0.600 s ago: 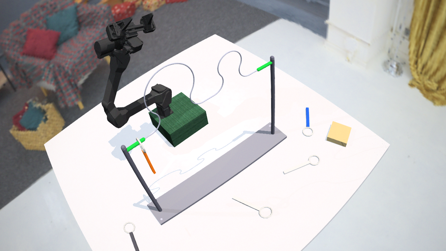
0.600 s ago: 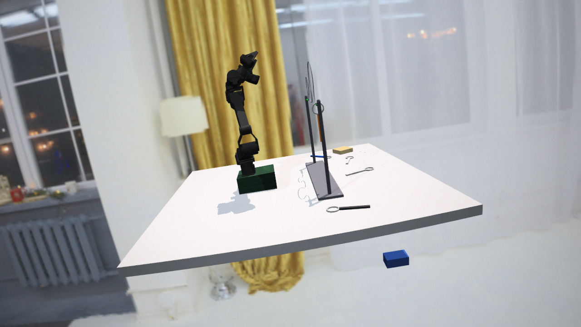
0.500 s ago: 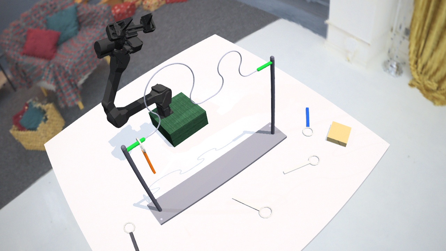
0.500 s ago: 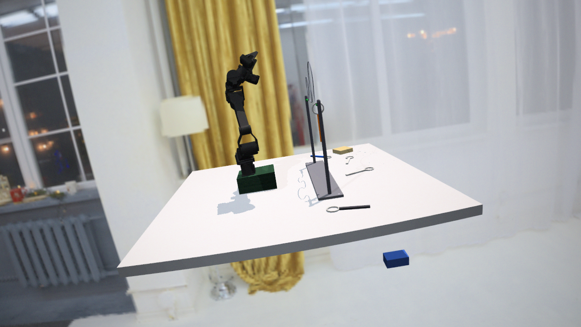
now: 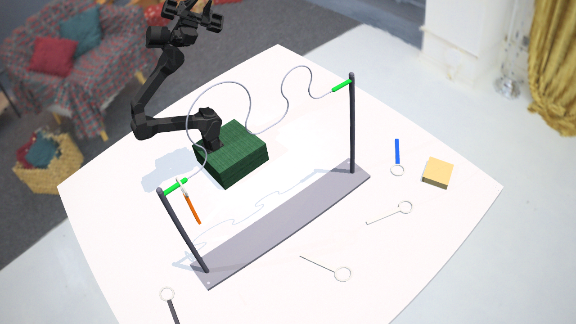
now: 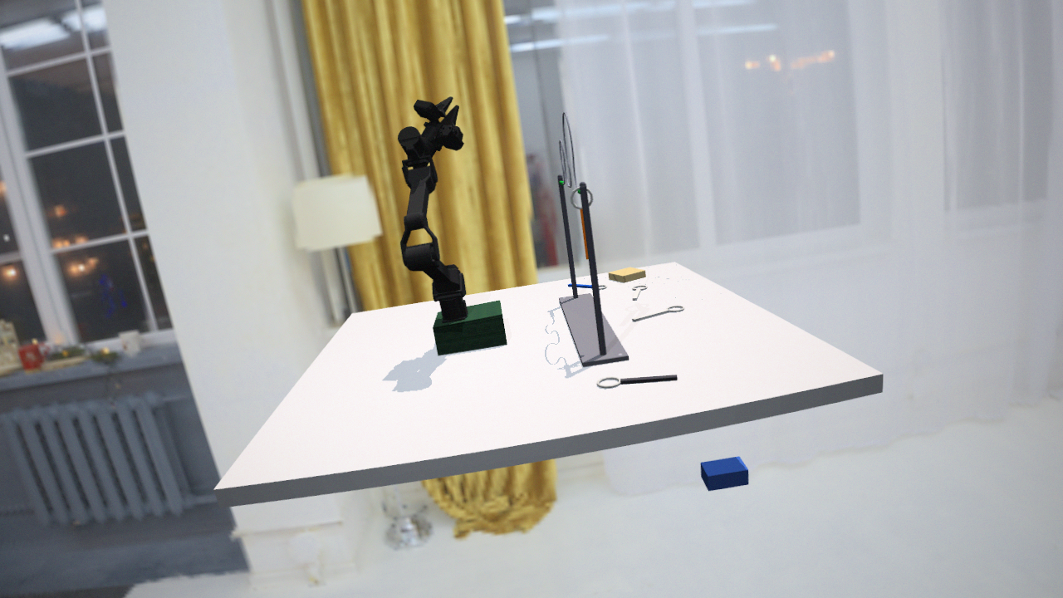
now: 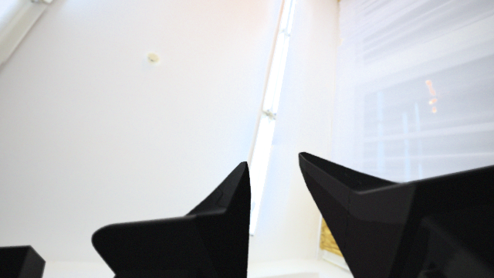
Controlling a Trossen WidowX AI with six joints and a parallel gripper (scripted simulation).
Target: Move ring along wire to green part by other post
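Right now the ring with orange handle is 330 mm below my gripper tip, 290 mm ahead of it and 270 mm to the right of it. The rest, counted from my gripper tip: tan block (660 mm below, 490 mm to the left, 480 mm ahead); then ring with blue handle (670 mm below, 420 mm to the left, 330 mm ahead).
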